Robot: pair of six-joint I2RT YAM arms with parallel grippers.
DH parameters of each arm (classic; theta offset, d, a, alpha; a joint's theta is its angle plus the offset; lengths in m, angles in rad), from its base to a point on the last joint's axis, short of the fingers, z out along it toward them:
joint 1: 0 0.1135 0.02 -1.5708
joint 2: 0 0 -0.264 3.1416
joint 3: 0.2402 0 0.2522 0
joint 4: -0.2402 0 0.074 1.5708
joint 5: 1.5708 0 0 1.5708
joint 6: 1.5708 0.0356 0 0
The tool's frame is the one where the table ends.
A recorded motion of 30 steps. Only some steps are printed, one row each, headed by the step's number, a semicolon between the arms.
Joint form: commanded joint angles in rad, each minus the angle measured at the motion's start. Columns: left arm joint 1, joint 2, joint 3, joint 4, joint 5, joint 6; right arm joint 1, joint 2, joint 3, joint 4, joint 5, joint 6.
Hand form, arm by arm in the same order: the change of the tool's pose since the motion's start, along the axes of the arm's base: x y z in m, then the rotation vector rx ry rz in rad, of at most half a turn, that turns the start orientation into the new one. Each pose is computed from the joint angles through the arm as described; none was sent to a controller.
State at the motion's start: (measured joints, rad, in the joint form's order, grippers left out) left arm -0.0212 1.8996 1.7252 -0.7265 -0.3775 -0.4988; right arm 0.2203 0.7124 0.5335 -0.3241 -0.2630 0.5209
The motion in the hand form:
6: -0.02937 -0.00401 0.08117 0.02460 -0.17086 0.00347; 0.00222 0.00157 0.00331 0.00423 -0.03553 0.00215
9: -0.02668 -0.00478 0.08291 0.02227 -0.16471 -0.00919; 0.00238 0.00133 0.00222 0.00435 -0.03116 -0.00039
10: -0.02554 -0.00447 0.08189 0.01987 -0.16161 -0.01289; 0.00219 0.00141 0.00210 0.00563 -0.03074 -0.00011
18: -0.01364 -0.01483 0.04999 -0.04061 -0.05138 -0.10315; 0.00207 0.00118 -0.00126 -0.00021 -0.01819 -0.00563
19: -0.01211 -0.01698 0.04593 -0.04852 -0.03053 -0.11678; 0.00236 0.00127 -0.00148 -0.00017 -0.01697 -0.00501
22: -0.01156 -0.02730 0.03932 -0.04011 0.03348 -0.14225; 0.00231 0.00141 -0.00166 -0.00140 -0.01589 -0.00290
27: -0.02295 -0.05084 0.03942 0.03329 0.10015 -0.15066; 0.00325 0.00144 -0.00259 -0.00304 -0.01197 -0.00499
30: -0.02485 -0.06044 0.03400 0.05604 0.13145 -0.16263; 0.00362 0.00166 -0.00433 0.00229 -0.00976 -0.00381
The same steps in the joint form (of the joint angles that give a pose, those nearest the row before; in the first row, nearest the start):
6: -0.0146 -0.1231 0.1178 -0.0679 -0.0337 0.0077; 0.0075 0.0040 0.0006 0.0387 0.0065 -0.0009
9: -0.0155 -0.1085 0.1446 -0.0834 -0.0239 0.0151; 0.0060 0.0053 -0.0020 0.0387 0.0069 0.0007
10: -0.0141 -0.1043 0.1466 -0.0834 -0.0186 0.0171; 0.0066 0.0043 -0.0027 0.0388 0.0066 0.0021
18: -0.0306 -0.0510 0.1186 -0.1060 0.0764 0.0323; 0.0068 0.0062 -0.0104 0.0349 0.0129 0.0022
19: -0.0346 -0.0404 0.1221 -0.1186 0.0889 0.0350; 0.0068 0.0082 -0.0104 0.0357 0.0122 0.0022
22: -0.0599 -0.0164 0.1437 -0.1777 0.0835 0.0417; 0.0075 0.0087 -0.0104 0.0344 0.0114 0.0006
27: -0.1279 -0.0234 0.1494 -0.2621 -0.0066 0.0355; 0.0067 0.0147 -0.0112 0.0370 0.0130 0.0007
30: -0.1541 -0.0163 0.1434 -0.2828 -0.0301 0.0343; 0.0067 0.0167 -0.0178 0.0459 0.0092 0.0053

